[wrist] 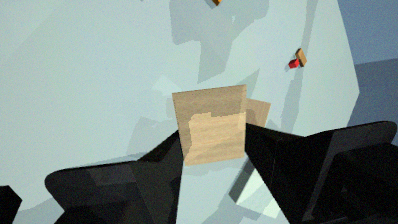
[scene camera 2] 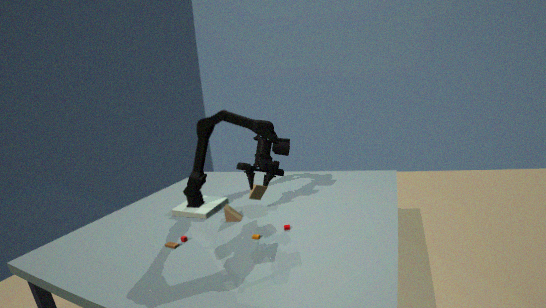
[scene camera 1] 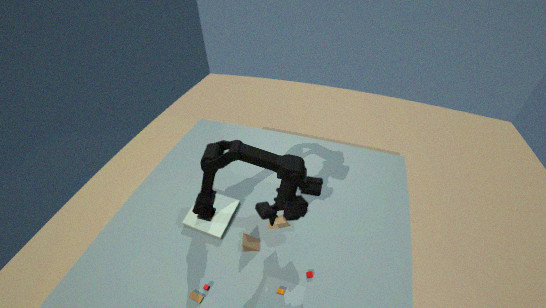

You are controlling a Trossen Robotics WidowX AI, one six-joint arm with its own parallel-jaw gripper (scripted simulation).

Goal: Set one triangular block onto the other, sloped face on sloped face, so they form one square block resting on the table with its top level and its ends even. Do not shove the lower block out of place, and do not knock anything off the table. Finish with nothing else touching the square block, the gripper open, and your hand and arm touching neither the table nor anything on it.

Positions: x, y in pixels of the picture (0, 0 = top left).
Labels:
my gripper: wrist; scene camera 2; scene camera 1 277, 223
same spot on my gripper: (wrist: 342, 168) = (scene camera 2: 253, 171)

